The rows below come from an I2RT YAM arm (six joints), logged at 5 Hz.
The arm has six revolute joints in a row. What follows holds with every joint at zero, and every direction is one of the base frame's.
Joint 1 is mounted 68 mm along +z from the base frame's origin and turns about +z.
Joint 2 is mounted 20 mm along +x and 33.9 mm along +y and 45.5 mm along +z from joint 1 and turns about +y.
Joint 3 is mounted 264 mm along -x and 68.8 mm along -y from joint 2 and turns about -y.
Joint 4 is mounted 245 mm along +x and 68.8 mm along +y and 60 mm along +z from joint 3 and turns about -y.
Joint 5 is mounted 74 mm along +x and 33.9 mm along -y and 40.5 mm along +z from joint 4 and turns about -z.
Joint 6 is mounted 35.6 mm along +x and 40.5 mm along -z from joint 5 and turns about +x.
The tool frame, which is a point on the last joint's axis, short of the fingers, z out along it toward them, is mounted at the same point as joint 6; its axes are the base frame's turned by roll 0, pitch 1.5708 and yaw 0 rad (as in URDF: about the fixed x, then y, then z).
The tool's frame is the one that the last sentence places.
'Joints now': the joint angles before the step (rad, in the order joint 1, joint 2, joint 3, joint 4, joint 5, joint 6). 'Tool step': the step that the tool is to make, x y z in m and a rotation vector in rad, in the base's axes. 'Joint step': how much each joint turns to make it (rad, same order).
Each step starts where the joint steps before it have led.
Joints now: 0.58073, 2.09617, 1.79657, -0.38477, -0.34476, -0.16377
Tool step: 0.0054, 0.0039, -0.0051, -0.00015, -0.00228, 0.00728
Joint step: 0.00030, 0.02993, 0.02574, 0.00404, -0.00454, -0.00583
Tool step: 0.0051, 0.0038, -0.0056, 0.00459, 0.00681, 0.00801
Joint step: 0.00002, 0.03026, 0.02576, 0.00162, -0.01098, 0.00085
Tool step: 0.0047, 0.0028, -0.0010, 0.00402, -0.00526, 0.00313
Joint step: -0.00069, 0.02278, 0.03020, -0.00160, -0.00326, -0.00219
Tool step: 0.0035, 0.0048, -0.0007, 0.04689, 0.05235, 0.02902
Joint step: -0.00011, 0.02946, 0.04366, -0.01794, -0.06548, 0.03714
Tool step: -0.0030, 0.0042, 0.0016, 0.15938, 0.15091, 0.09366
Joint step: -0.00248, 0.00545, -0.00246, 0.03343, -0.21005, 0.12649
